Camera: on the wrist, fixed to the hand. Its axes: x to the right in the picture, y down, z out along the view.
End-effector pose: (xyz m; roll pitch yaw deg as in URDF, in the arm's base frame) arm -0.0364 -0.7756 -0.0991 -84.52 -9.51 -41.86
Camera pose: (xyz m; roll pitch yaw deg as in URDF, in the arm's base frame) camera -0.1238 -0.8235 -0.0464 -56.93 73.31 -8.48
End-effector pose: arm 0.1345 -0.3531 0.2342 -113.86 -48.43 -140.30
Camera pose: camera 0.1678 -0.2556 0.2801 -106.00 34.20 -164.92
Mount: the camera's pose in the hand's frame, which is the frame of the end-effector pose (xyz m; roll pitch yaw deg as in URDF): -0.0240 -0.0662 -0.0881 0.38 -3.63 85.50
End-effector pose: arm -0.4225 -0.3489 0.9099 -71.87 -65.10 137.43
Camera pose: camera -0.3208 -0.3007 0.9031 -80.42 18.59 160.39
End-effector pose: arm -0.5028 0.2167 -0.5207 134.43 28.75 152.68
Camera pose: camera -0.5404 0.1132 -0.4965 141.24 -33.12 90.36
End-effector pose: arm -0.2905 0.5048 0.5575 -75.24 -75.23 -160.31
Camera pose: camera -0.2813 0.6165 0.5449 -85.22 9.52 -141.70
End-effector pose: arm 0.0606 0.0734 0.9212 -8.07 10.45 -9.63
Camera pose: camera 0.0104 0.0029 0.8489 10.21 5.16 76.74
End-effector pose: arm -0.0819 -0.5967 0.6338 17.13 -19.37 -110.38
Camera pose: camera -0.1210 -0.5947 0.5280 -18.95 -21.07 -17.71
